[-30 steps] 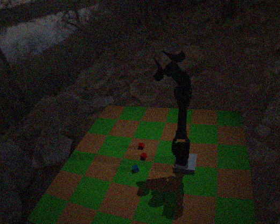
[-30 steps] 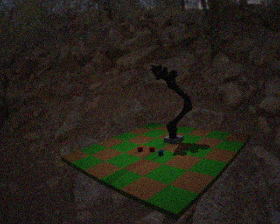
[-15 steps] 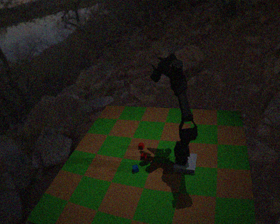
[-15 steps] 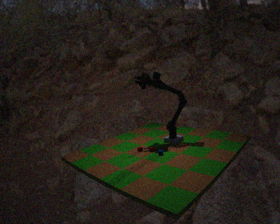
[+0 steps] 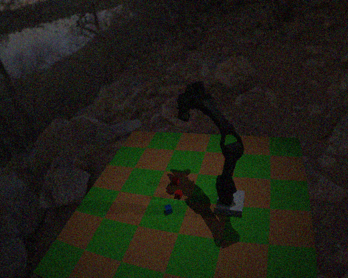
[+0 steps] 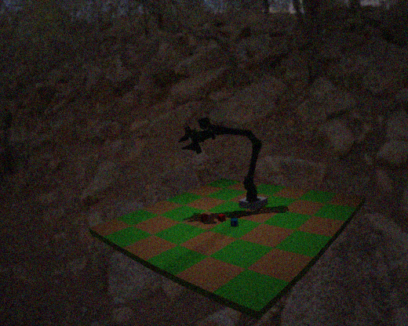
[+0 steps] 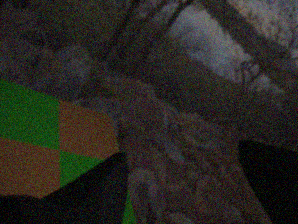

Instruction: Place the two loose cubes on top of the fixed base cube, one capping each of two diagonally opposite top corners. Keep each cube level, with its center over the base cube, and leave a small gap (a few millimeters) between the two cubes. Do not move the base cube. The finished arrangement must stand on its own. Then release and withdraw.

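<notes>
Now: the blue base cube 420 mm below my gripper tip, 370 mm to the left of it and 70 mm behind it.
</notes>
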